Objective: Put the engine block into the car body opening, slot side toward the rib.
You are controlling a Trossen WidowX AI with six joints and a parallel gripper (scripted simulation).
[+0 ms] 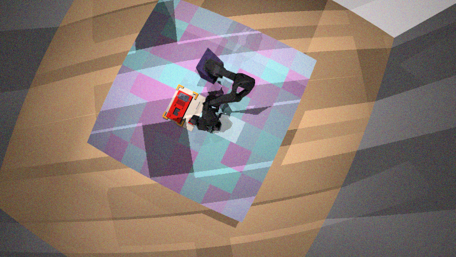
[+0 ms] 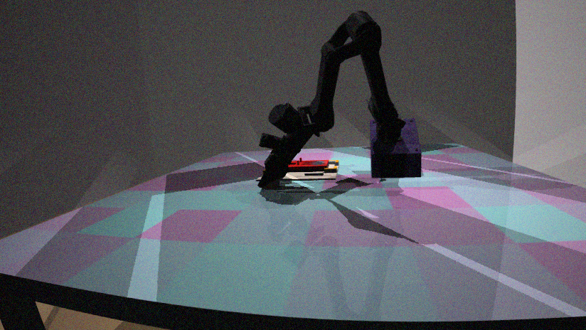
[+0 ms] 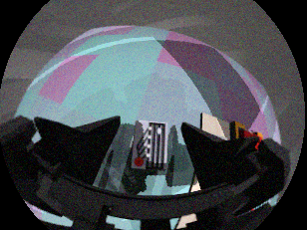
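My gripper tip is 30 mm past the grey engine block and 10 mm to the left of it.
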